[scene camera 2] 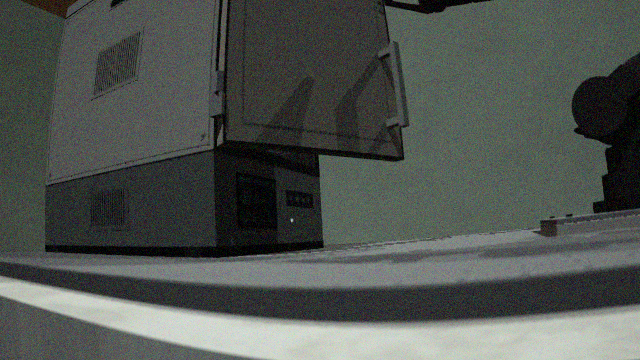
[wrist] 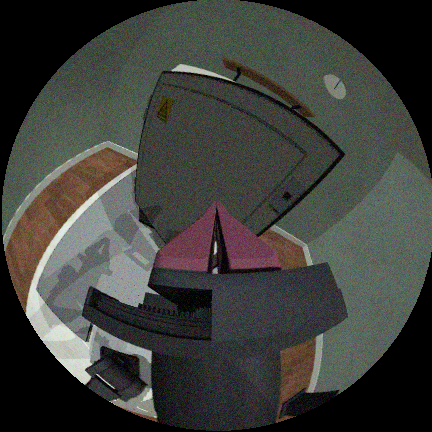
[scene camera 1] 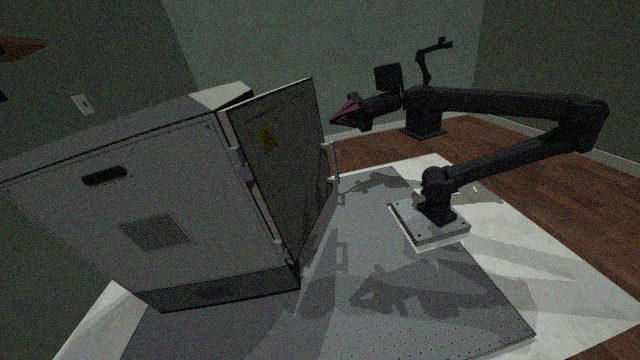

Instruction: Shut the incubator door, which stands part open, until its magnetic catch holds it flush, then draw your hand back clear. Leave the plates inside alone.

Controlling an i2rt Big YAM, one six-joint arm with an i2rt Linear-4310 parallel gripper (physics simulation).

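Seen in the pictures: gripper, fingertip midpoint: [scene camera 2: 384, 1] [wrist: 215, 206] [scene camera 1: 329, 121]; arm's base, link origin: [scene camera 2: 637, 208] [wrist: 119, 362] [scene camera 1: 435, 212].
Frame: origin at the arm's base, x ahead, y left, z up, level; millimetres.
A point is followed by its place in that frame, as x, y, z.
Observation:
The incubator [scene camera 1: 150, 200] @[720, 22, 388] [scene camera 2: 130, 120] @[710, 23, 192] is a big grey box with a dark base. Its door [scene camera 1: 280, 160] @[466, -5, 370] [scene camera 2: 310, 75] @[433, -47, 235] [wrist: 215, 145] @[391, -99, 417] stands part open, hinged on the side nearer the scene cameras, with a yellow warning sign [scene camera 1: 267, 138] @[476, 8, 426] [wrist: 165, 109] @[471, 1, 424] on its outer face. The door's handle [scene camera 1: 334, 162] @[312, -139, 251] [scene camera 2: 398, 84] @[311, -138, 237] is on its free edge. My gripper [scene camera 1: 331, 121] @[314, -115, 387] [wrist: 215, 206] @[314, -115, 387] is shut and empty, its pink fingertips together. In scene camera 1 they are just right of the door's free edge, above the handle; contact cannot be told. The plates inside do not show.
The arm's base plate [scene camera 1: 407, 227] @[129, 3, -4] stands on the perforated grey board [scene camera 1: 450, 320] @[214, 284, -17], right of the incubator. A second dark arm [scene camera 1: 423, 117] stands behind. A brown wall shelf [scene camera 1: 20, 47] [wrist: 270, 86] is beyond the incubator.

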